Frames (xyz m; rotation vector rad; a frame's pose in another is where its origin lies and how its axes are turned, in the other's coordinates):
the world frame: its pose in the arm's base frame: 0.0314 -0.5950 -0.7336 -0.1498 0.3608 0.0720
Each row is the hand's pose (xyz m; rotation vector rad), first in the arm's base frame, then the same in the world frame.
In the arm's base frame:
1: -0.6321 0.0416 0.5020 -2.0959 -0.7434 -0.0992
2: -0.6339 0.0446 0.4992 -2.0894 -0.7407 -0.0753
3: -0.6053 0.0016 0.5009 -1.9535 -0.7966 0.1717
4: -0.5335 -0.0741 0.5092 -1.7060 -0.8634 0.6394
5: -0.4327 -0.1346 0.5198 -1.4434 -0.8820 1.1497
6: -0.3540 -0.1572 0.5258 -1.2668 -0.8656 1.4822
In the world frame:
1: -1.0323 0.5277 1.0140 -1.9828 -0.8434 -0.5677
2: -1.0328 0.5312 1.0112 -1.9798 -0.8439 -0.5430
3: -1.0086 0.4858 1.0159 -1.8908 -0.9398 -0.2844
4: -0.9479 0.4031 1.0364 -1.7326 -1.0666 0.2125
5: -0.8602 0.3323 1.0715 -1.5693 -1.1293 0.7628
6: -0.7899 0.3015 1.1007 -1.4591 -1.1308 1.1258

